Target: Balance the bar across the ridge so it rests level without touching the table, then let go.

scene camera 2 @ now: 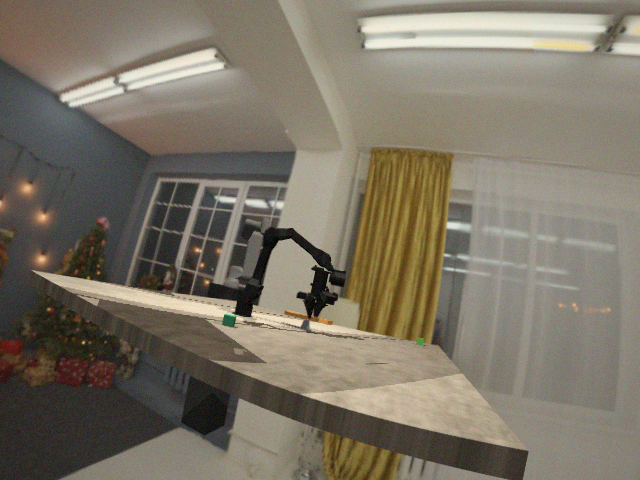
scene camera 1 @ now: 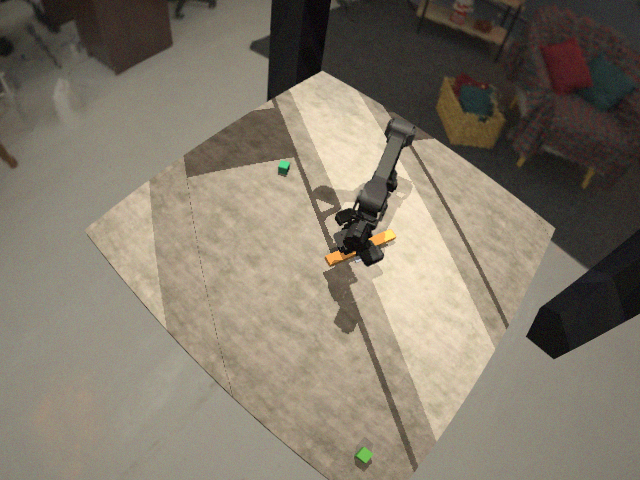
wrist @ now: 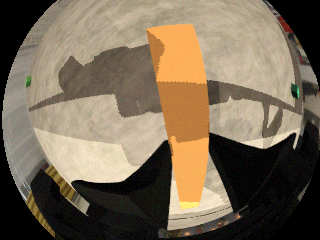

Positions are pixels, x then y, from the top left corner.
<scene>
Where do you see a bar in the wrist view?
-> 178,64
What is the gripper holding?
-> A bar.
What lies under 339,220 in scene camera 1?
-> The gripper.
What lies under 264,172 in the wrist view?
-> The gripper.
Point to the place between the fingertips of the gripper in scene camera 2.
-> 312,318
</scene>
